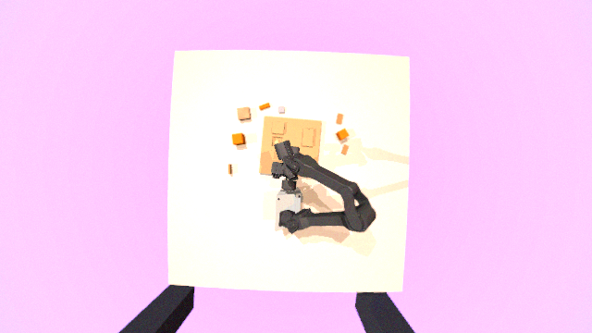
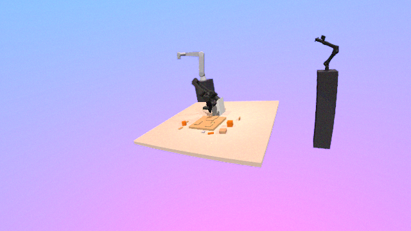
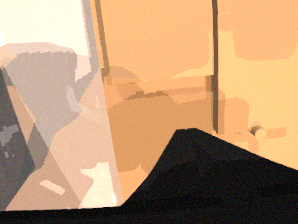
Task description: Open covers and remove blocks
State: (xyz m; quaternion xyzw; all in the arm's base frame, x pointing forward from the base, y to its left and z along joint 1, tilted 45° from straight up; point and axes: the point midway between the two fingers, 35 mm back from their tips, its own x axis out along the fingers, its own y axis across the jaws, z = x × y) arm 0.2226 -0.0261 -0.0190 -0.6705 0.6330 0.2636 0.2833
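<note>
Now: the tan puzzle board 100 mm ahead of my gripper tip and 60 mm below it. The rest, counted from my gripper tip: orange bar: 310 mm ahead, 170 mm to the left, 70 mm below; then orange cube: 120 mm ahead, 280 mm to the left, 50 mm below.
</note>
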